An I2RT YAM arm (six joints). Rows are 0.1 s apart.
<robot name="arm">
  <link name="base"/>
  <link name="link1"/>
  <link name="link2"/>
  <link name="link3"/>
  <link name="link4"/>
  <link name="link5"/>
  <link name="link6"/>
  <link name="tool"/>
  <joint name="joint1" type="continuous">
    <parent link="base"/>
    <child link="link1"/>
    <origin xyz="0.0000 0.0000 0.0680" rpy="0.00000 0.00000 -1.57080"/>
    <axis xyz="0 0 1"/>
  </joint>
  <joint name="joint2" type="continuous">
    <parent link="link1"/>
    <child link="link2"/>
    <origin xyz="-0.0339 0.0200 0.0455" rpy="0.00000 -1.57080 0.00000"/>
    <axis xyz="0 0 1"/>
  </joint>
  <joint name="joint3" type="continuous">
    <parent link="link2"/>
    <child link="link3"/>
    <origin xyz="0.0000 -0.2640 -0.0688" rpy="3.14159 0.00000 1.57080"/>
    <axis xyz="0 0 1"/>
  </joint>
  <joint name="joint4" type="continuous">
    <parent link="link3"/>
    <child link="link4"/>
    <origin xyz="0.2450 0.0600 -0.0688" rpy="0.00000 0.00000 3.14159"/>
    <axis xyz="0 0 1"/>
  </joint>
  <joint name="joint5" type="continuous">
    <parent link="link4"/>
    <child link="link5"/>
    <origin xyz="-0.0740 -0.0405 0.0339" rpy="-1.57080 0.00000 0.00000"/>
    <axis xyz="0 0 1"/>
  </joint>
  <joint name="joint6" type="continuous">
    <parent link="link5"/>
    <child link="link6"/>
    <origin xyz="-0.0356 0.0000 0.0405" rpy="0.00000 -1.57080 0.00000"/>
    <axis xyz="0 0 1"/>
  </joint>
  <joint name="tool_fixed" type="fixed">
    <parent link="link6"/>
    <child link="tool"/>
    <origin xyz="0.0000 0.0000 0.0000"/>
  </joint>
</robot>
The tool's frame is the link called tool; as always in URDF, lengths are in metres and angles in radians. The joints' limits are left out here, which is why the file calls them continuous.
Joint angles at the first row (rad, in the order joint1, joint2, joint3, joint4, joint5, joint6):
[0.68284, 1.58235, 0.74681, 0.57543, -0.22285, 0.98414]
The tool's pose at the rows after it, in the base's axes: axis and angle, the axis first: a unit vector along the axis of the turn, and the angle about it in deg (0 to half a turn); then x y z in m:
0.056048, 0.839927, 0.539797, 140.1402, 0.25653, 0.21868, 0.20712
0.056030, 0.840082, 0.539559, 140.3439, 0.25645, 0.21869, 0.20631
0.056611, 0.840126, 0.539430, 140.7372, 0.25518, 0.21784, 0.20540
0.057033, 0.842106, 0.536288, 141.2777, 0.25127, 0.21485, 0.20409
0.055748, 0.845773, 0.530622, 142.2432, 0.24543, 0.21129, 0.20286
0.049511, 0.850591, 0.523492, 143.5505, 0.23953, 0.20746, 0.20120
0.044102, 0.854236, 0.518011, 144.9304, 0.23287, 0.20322, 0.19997
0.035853, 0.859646, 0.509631, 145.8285, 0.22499, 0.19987, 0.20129
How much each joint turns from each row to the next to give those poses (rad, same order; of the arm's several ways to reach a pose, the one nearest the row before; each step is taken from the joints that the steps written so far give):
[-0.00023, 0.00226, -0.00129, 0.00173, 0.00036, 0.00272]
[-0.00006, 0.00156, -0.00114, 0.00038, -0.00224, 0.00119]
[0.00003, -0.00384, -0.00642, -0.00122, -0.00380, 0.00364]
[0.00014, -0.01687, -0.01769, -0.01029, -0.00291, 0.00103]
[0.00226, -0.02560, -0.02097, -0.02459, -0.00553, -0.00083]
[0.00077, -0.02613, -0.01965, -0.03310, -0.01513, -0.00846]
[0.00124, -0.03040, -0.02199, -0.03251, -0.01602, -0.00512]
[0.00749, -0.03940, -0.01595, -0.04862, -0.00454, -0.01415]

